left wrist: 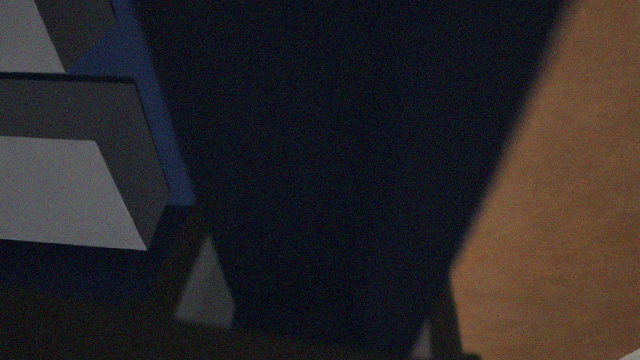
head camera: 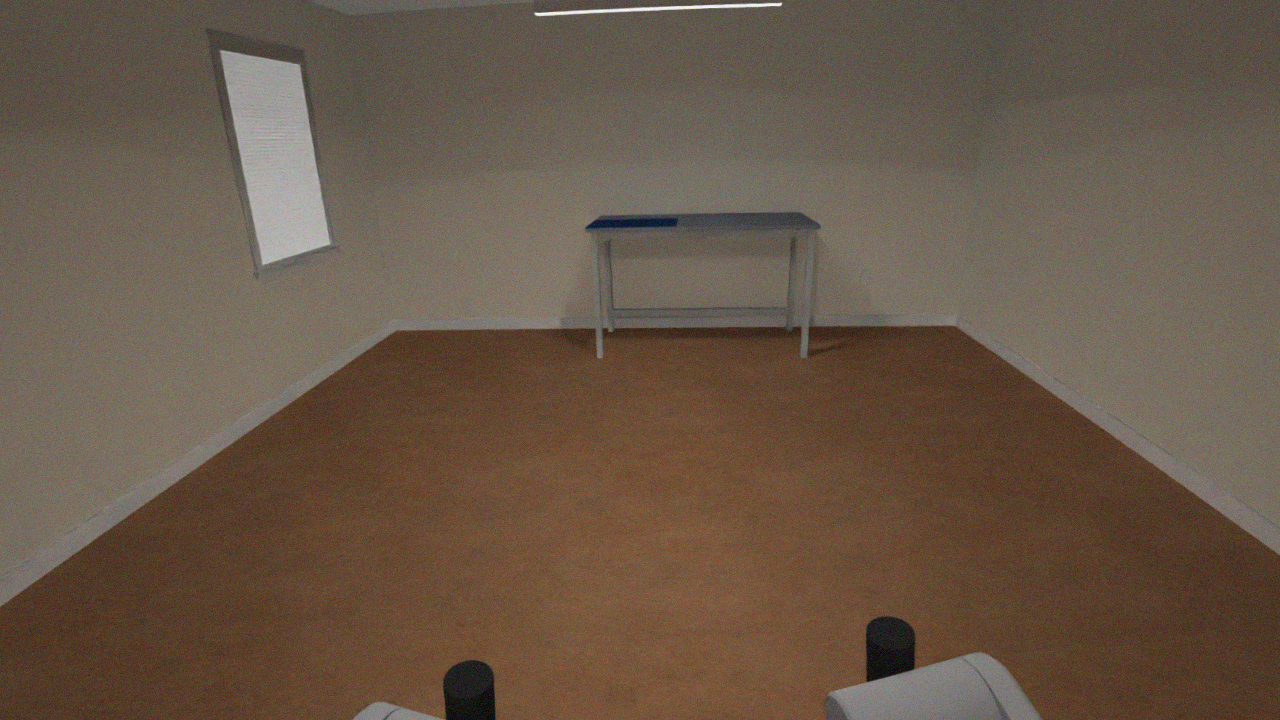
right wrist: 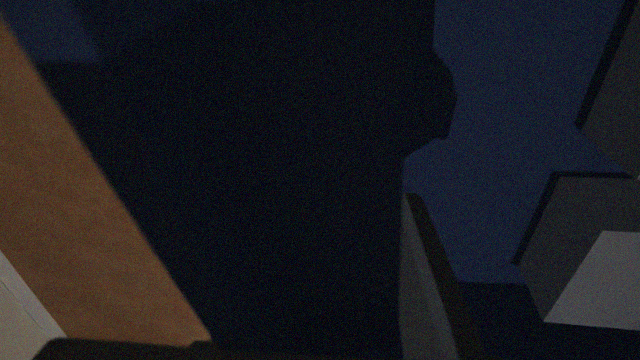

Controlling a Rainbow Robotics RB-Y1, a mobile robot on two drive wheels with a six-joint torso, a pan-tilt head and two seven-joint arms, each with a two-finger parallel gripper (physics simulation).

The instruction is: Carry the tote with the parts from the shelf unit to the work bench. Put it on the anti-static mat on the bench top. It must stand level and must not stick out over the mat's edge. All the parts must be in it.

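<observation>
The dark blue tote fills much of both wrist views. My left gripper is shut on one wall of the tote. My right gripper is shut on the opposite wall. Inside the tote lie two grey box-shaped parts: a near part and a second part, cut by the frame edge. The tote and both grippers do not show in the head view. The grey work bench stands far ahead against the back wall. The blue anti-static mat lies on its left part.
Brown floor stretches between me and the bench. Walls stand on both sides, with a window in the left one. Parts of my arms show at the bottom of the head view. The shelf unit does not show in these views.
</observation>
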